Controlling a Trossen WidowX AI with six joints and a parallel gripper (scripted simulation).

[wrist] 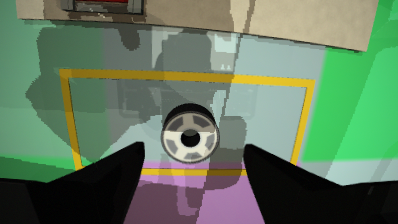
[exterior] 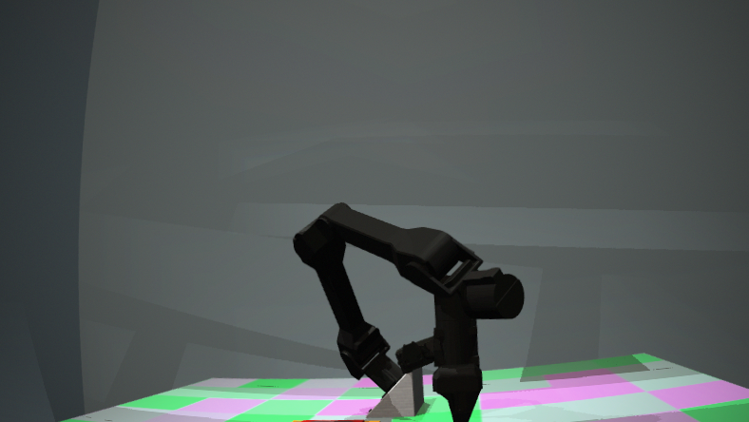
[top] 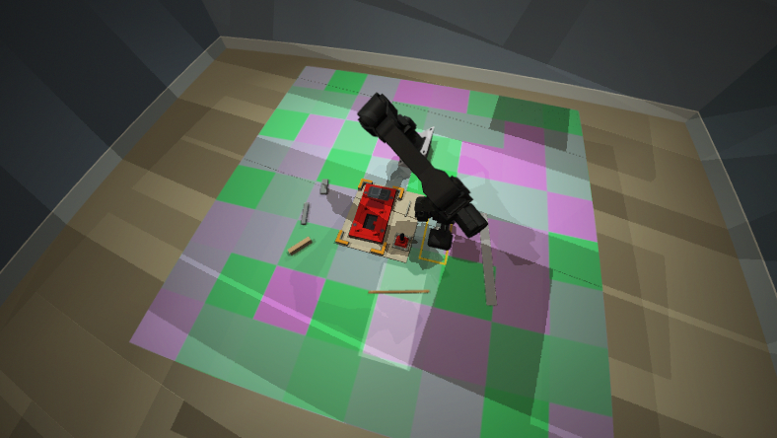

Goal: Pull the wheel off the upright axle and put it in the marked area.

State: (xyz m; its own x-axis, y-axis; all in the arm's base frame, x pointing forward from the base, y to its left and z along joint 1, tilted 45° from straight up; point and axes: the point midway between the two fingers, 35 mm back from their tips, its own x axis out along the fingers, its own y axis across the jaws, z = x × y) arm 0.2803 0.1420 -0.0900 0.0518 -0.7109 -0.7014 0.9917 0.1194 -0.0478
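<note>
My gripper tip is 3 cm above the wheel. Round my gripper tip: long grey strip: 2 cm ahead, 17 cm to the left, 3 cm below; then thin wooden stick: 22 cm ahead, 5 cm to the right, 3 cm below.
</note>
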